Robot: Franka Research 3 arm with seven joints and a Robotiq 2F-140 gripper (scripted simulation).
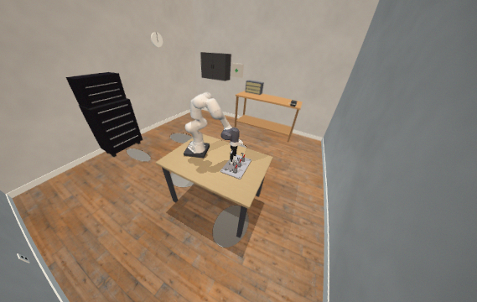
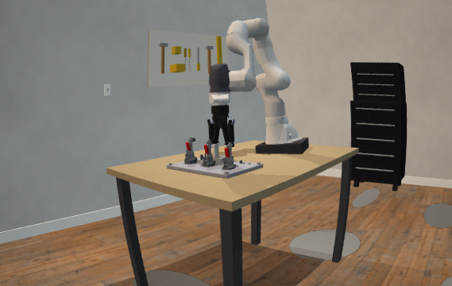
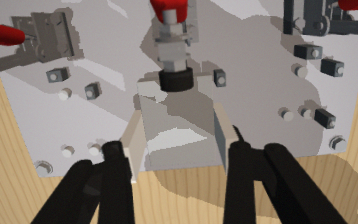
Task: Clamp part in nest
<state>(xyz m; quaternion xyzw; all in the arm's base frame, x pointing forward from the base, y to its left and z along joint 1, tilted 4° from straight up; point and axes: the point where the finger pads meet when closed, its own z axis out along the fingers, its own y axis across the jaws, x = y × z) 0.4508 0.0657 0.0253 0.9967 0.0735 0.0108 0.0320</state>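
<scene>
My gripper is now 30 mm above the grey part. The rest, counted from my hand: grey fixture plate (50 mm ahead, 50 mm below); then clamp (100 mm ahead, 100 mm to the right).
</scene>
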